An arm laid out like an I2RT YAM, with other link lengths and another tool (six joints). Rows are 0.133 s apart.
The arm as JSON. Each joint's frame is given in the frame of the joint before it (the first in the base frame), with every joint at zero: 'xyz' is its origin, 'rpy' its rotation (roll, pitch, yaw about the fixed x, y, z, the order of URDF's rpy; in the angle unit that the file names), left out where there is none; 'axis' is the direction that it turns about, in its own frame. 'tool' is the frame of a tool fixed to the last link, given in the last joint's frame.
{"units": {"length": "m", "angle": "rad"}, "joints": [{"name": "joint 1", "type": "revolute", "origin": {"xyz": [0.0, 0.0, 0.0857]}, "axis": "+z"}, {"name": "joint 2", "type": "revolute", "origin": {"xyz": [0.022, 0.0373, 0.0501], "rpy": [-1.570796, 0.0, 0.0]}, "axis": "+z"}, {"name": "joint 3", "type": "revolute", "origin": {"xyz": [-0.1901, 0.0, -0.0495], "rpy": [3.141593, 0.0, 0.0]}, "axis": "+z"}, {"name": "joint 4", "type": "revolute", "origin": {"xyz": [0.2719, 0.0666, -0.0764]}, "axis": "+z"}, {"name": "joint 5", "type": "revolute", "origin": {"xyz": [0.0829, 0.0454, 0.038], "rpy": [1.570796, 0.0, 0.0]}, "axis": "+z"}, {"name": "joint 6", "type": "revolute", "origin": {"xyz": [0.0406, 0.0, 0.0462], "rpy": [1.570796, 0.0, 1.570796]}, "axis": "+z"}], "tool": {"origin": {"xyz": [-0.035, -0.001, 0.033], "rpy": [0.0, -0.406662, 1.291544]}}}
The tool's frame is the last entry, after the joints.
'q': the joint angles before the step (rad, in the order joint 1, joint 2, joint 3, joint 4, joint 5, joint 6). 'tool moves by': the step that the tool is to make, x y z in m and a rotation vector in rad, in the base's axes. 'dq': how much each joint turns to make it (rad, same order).
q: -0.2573, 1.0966, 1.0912, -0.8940, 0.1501, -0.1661
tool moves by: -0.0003, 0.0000, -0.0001, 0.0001, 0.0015, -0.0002
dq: -0.0002, -0.0005, -0.0002, -0.0018, 0.0002, -0.0002
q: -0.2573, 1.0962, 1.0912, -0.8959, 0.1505, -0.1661
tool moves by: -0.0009, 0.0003, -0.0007, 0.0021, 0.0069, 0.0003
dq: 0.0001, 0.0000, -0.0001, -0.0071, -0.0003, 0.0000
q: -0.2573, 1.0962, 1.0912, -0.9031, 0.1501, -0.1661
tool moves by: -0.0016, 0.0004, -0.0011, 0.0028, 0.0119, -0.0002
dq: 0.0000, -0.0002, 0.0000, -0.0125, 0.0004, 0.0000
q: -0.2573, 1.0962, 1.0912, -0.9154, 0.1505, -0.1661
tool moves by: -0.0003, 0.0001, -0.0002, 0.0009, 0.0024, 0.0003
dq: 0.0000, 0.0002, 0.0002, -0.0026, -0.0004, -0.0001
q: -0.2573, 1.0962, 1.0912, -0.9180, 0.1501, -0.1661
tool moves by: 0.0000, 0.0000, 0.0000, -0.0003, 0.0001, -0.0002
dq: 0.0001, 0.0000, 0.0000, -0.0001, 0.0004, 0.0001
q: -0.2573, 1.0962, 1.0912, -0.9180, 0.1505, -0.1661
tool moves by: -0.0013, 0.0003, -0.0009, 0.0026, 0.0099, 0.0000
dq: -0.0002, 0.0001, 0.0002, -0.0103, -0.0001, -0.0001
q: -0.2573, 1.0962, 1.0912, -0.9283, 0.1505, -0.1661
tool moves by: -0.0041, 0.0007, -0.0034, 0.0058, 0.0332, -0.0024
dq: -0.0003, 0.0011, -0.0005, -0.0320, 0.0035, 0.0000
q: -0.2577, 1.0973, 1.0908, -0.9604, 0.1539, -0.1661
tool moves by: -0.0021, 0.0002, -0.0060, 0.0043, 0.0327, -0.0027
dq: 0.0002, 0.0086, -0.0056, -0.0185, 0.0051, 0.0001
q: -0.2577, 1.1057, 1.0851, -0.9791, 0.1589, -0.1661
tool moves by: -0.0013, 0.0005, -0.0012, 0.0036, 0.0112, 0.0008
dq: 0.0003, 0.0011, -0.0002, -0.0104, -0.0008, -0.0001
